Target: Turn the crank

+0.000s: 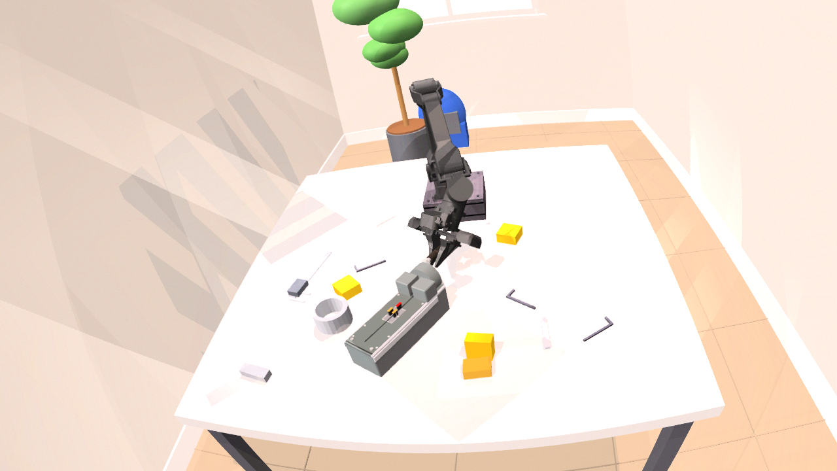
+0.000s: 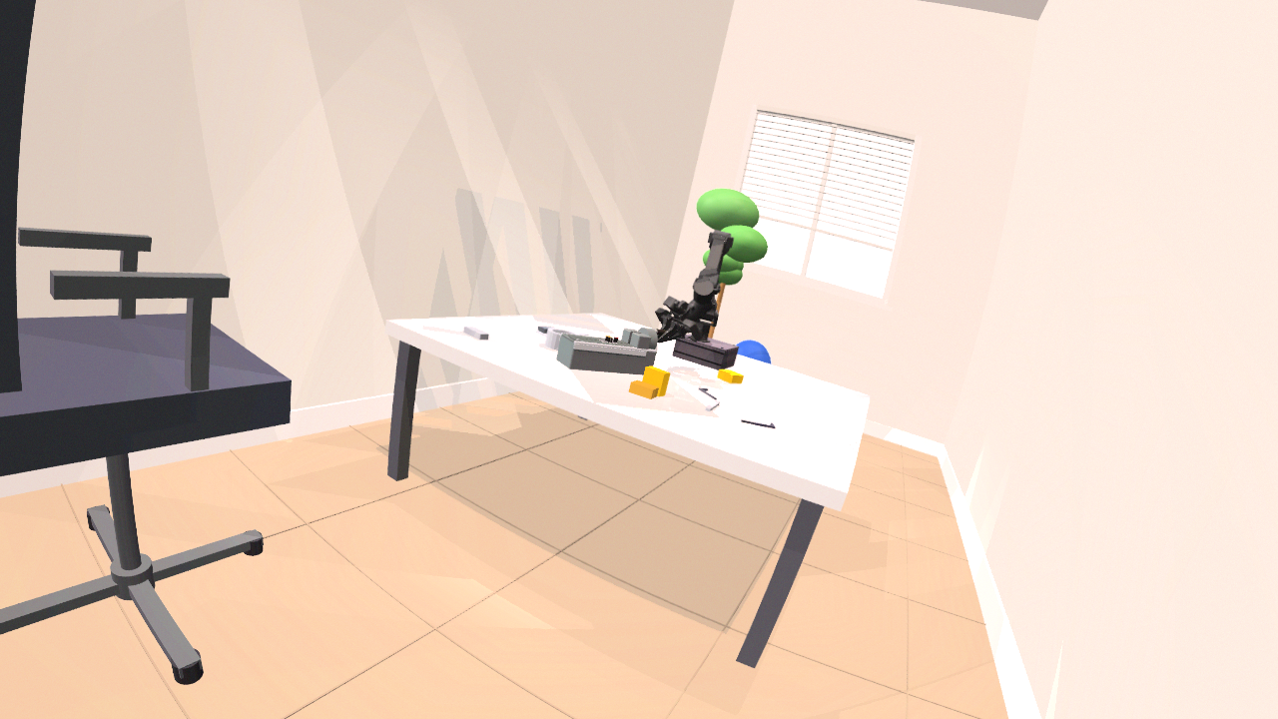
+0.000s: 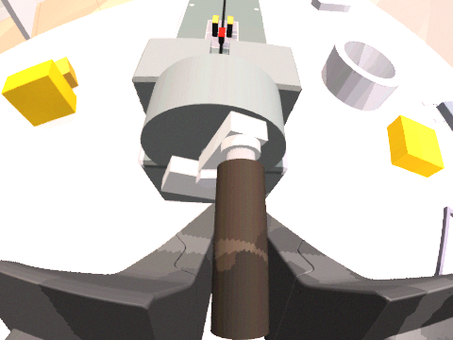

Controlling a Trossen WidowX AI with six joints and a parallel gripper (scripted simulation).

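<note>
Right now the brown crank handle is 30 mm above my gripper tip, 10 mm to the left of it and 10 mm behind it. From my gripper tip the other things lie so: red pointer: 130 mm ahead, 60 mm to the right, 10 mm below.
</note>
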